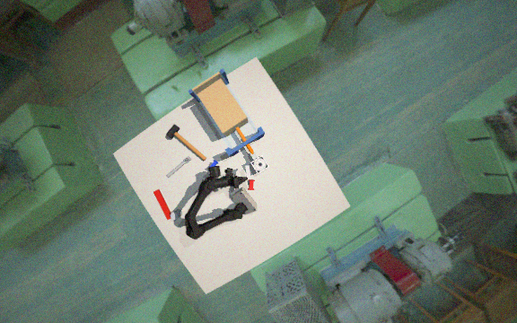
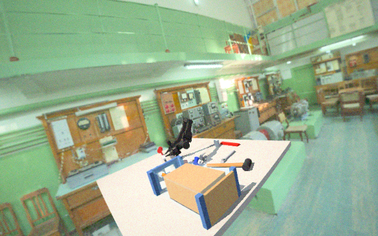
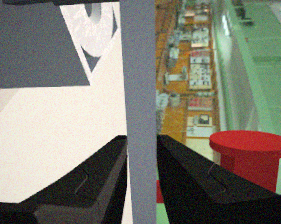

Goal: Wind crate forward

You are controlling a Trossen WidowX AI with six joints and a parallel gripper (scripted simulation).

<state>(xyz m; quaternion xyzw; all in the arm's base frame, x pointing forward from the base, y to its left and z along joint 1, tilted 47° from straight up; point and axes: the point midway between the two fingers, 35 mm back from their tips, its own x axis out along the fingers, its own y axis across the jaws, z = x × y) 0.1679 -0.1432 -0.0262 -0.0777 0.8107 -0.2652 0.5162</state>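
Now: the red knob 4 cm behind my gripper tip and 3 cm above it. Round my gripper tip: blue steel frame (18 cm ahead, 12 cm to the right, 4 cm below); blue knob (19 cm ahead, 15 cm to the left, 10 cm below); winch (1 cm ahead, 12 cm to the right, 11 cm below).
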